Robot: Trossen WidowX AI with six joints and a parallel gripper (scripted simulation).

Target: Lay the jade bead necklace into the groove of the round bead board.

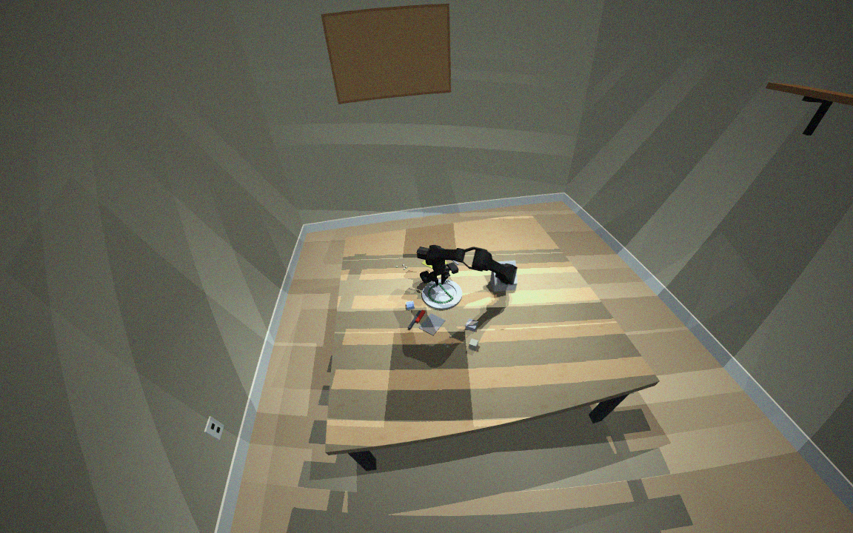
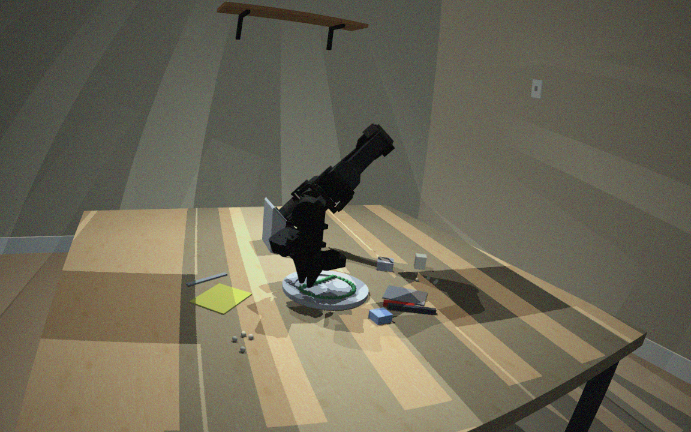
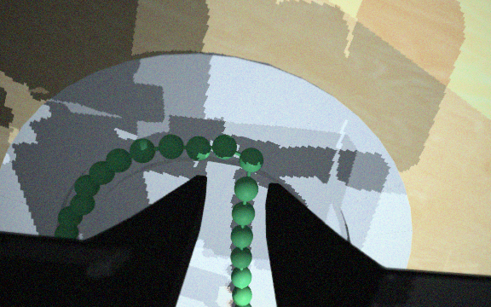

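My gripper tip is 5 cm to the right of the round grey bead board and 1 cm above it. From my gripper tip the other things lie so: yellow sheet 3 cm behind, 19 cm to the right, 2 cm below; blue block 17 cm ahead, 8 cm to the left, 1 cm below; red and black pen 15 cm ahead, 17 cm to the left, 1 cm below.
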